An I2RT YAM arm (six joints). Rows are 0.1 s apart.
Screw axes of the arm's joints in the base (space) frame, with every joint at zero. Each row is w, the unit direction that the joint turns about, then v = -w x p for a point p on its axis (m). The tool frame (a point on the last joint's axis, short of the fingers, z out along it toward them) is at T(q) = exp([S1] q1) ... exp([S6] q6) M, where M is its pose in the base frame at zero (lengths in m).
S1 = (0, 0, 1, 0.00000, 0.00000, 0.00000)
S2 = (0, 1, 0, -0.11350, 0.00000, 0.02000)
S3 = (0, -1, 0, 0.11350, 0.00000, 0.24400)
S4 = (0, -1, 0, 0.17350, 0.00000, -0.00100)
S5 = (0, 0, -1, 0.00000, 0.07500, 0.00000)
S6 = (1, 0, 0, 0.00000, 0.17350, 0.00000)
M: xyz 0.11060 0.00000 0.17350 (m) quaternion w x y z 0.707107 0 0.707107 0
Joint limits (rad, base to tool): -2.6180..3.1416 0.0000..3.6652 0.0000..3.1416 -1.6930..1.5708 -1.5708..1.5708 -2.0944..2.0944
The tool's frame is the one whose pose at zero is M.
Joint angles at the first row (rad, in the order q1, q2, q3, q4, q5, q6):
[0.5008, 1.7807, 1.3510, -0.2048, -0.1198, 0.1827]
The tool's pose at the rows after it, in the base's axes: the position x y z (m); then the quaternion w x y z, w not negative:
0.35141 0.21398 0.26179 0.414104 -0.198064 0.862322 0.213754
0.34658 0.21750 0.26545 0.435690 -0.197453 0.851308 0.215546
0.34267 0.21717 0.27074 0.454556 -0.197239 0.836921 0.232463
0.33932 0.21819 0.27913 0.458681 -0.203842 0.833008 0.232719
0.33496 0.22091 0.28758 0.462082 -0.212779 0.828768 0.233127
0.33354 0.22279 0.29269 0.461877 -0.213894 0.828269 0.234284
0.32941 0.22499 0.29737 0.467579 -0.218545 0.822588 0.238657
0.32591 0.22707 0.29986 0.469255 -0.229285 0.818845 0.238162
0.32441 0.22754 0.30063 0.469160 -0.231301 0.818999 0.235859
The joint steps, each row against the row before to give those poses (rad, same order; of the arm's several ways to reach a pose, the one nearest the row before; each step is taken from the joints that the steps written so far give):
[0.0343, -0.0038, -0.0046, 0.0275, -0.0179, -0.0271]
[0.0152, -0.0189, -0.0256, 0.0547, 0.0214, 0.0033]
[0.0030, -0.0243, -0.0287, 0.0603, -0.0161, 0.0097]
[0.0065, -0.0155, 0.0122, -0.0188, 0.0005, -0.0100]
[0.0117, -0.0143, 0.0146, -0.0212, 0.0018, -0.0113]
[0.0061, -0.0033, 0.0163, -0.0187, 0.0021, 0.0020]
[0.0102, -0.0128, -0.0022, 0.0062, -0.0004, -0.0019]
[0.0091, -0.0078, 0.0001, -0.0050, -0.0020, -0.0162]
[0.0035, -0.0036, -0.0001, -0.0060, 0.0048, -0.0041]

